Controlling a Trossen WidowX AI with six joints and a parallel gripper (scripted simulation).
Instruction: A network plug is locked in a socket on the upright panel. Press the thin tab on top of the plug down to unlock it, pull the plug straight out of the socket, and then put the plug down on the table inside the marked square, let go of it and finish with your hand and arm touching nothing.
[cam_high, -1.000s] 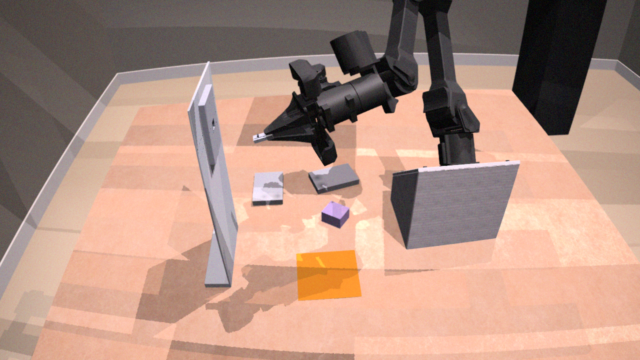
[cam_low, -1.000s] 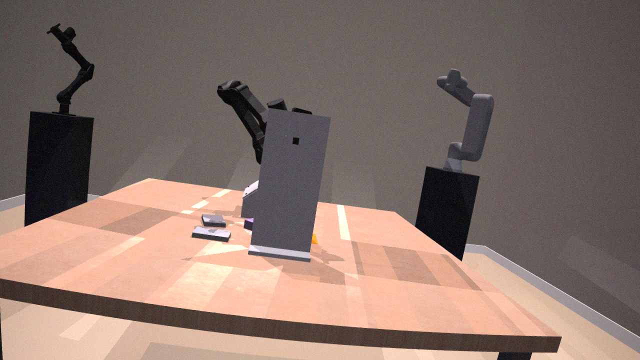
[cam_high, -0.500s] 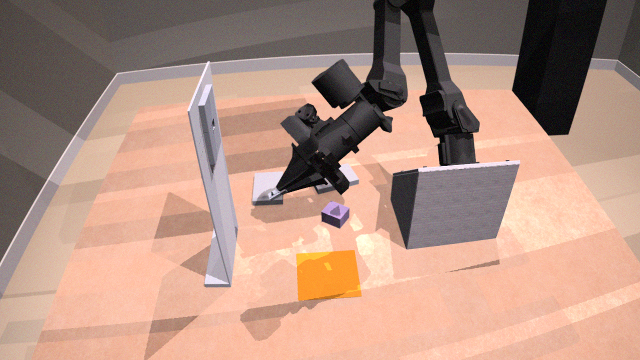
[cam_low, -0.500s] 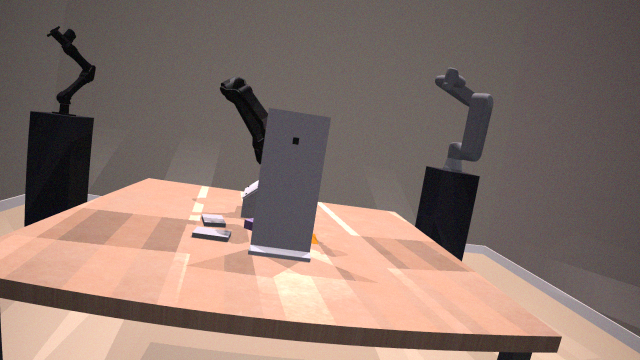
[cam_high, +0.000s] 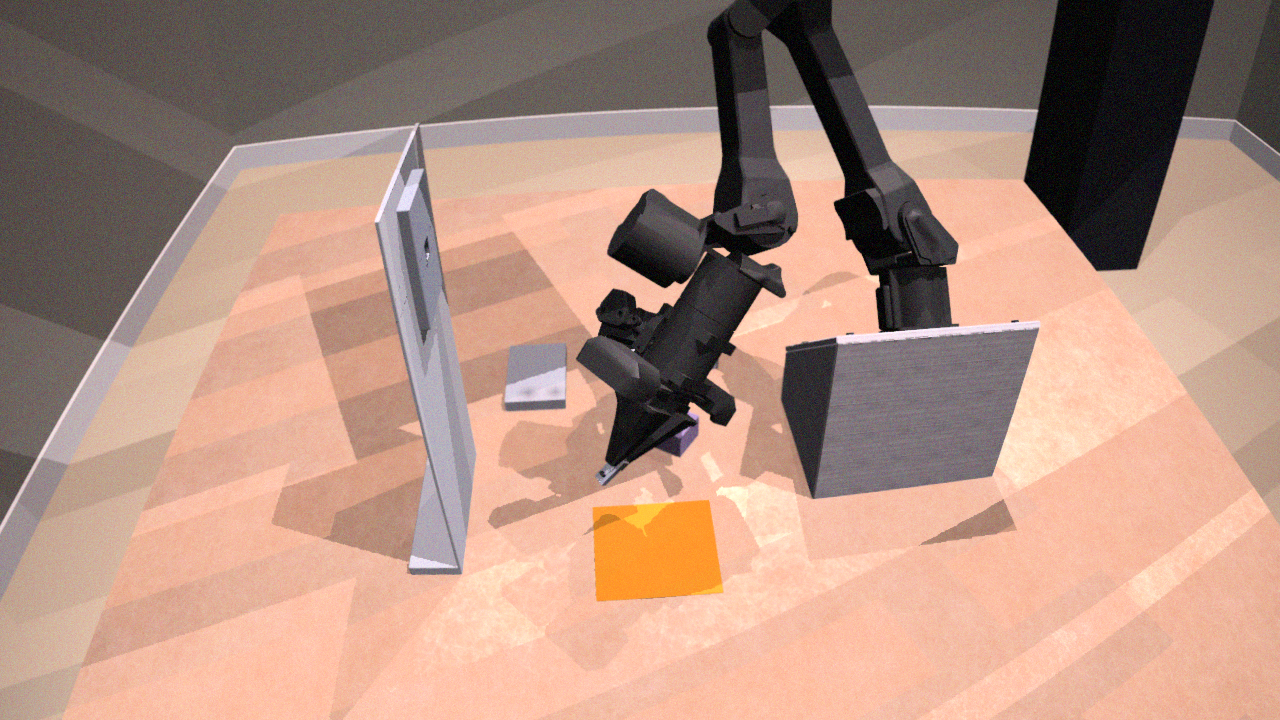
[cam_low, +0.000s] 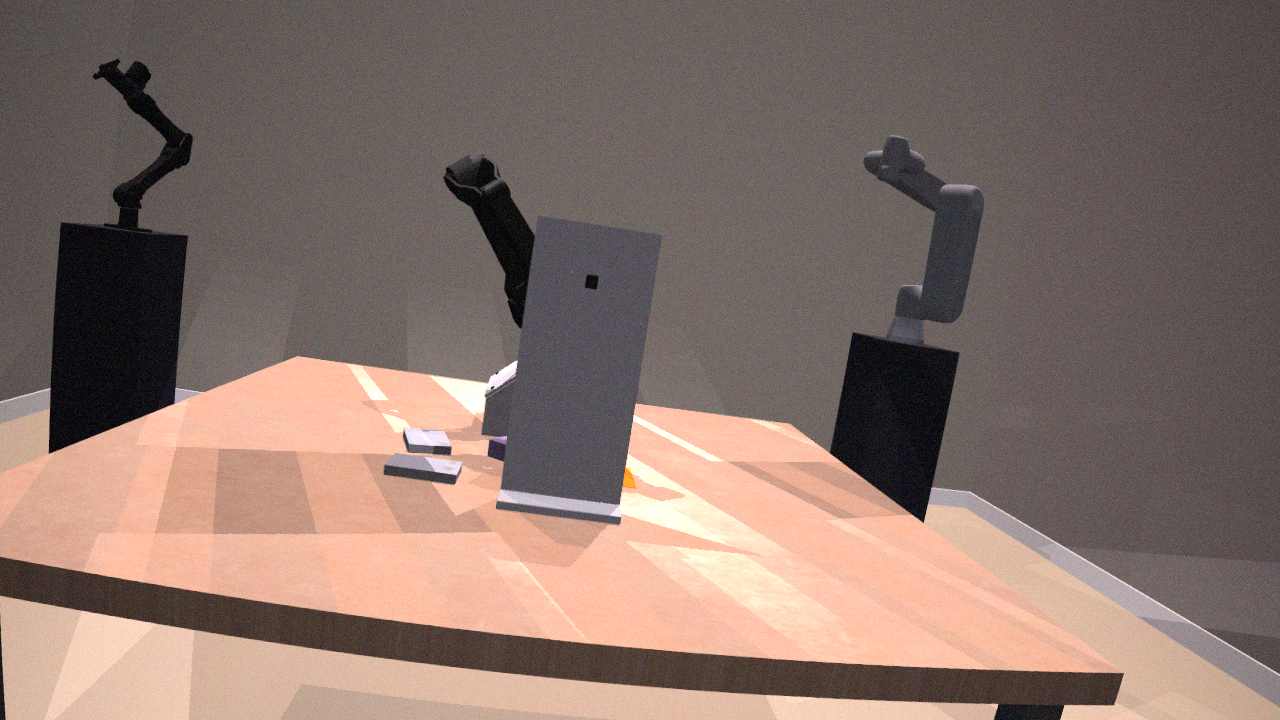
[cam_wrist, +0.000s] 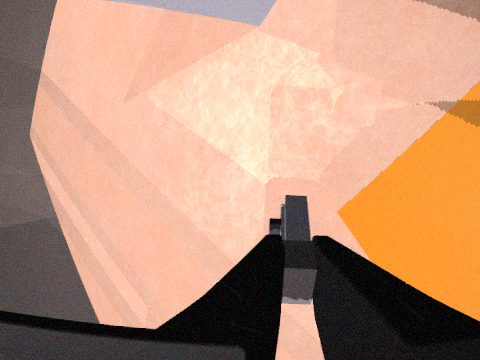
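Right now the orange marked square is 40 mm behind my gripper tip and 120 mm below it. Also, from my gripper tip: grey panel: 160 mm ahead, 70 mm to the right, 60 mm above; then grey network plug: right at my gripper tip.
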